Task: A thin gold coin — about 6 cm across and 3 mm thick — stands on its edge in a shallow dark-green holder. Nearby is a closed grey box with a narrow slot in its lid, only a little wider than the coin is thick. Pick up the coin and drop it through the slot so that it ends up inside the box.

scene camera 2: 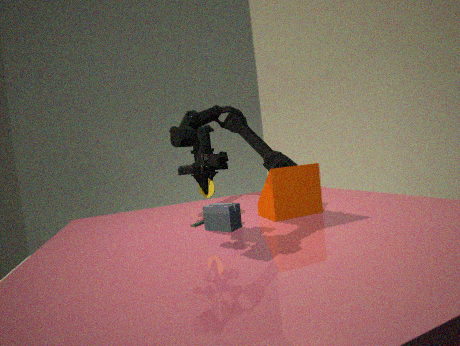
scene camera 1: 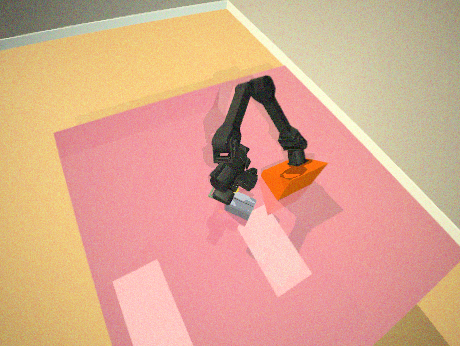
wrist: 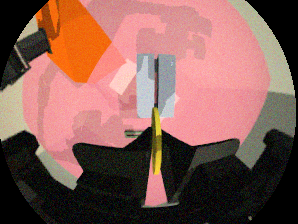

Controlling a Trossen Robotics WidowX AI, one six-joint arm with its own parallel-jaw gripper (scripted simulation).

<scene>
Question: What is my gripper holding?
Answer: A gold coin.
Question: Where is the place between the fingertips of my gripper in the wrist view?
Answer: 152,129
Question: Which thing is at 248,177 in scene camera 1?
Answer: My gripper.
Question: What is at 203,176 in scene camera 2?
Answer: My gripper.
</scene>
